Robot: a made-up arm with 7 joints.
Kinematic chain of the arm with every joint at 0, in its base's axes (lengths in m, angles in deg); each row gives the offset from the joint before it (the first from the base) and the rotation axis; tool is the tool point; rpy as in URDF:
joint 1: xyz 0 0 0.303 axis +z
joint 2: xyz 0 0 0 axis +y
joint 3: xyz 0 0 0.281 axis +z
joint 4: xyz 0.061 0 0 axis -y
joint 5: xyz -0.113 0 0.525 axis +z
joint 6: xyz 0 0 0 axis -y
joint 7: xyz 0.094 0 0 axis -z
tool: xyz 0 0 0 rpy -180 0 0
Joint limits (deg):
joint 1: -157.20..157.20
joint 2: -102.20..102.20
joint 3: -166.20..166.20
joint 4: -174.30..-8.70
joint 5: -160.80..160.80
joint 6: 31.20..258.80
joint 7: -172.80..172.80
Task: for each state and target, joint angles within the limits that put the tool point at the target. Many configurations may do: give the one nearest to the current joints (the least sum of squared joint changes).
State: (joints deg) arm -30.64 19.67 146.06 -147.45 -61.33 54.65 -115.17
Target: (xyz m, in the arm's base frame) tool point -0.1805 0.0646 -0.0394
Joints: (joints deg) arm 3.42 -6.50 166.20 -173.86 -58.61 74.06 -115.17
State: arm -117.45 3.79 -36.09 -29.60 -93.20 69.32 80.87
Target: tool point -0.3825 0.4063 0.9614
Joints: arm -121.66 -23.48 -72.69 -62.84 -91.81 66.84 80.87
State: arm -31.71 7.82 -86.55 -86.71 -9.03 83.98 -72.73
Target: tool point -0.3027 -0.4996 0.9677
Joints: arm -60.55 19.40 -84.65 -56.80 -8.77 95.78 -72.73
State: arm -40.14 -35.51 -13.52 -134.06 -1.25 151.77 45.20
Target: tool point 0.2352 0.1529 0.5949
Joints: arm 3.20 -80.29 19.73 -169.48 -12.51 184.47 45.20
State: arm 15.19 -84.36 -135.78 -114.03 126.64 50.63 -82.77
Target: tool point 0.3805 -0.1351 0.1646
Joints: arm 24.52 -95.95 -130.02 -168.33 120.91 49.74 -82.77
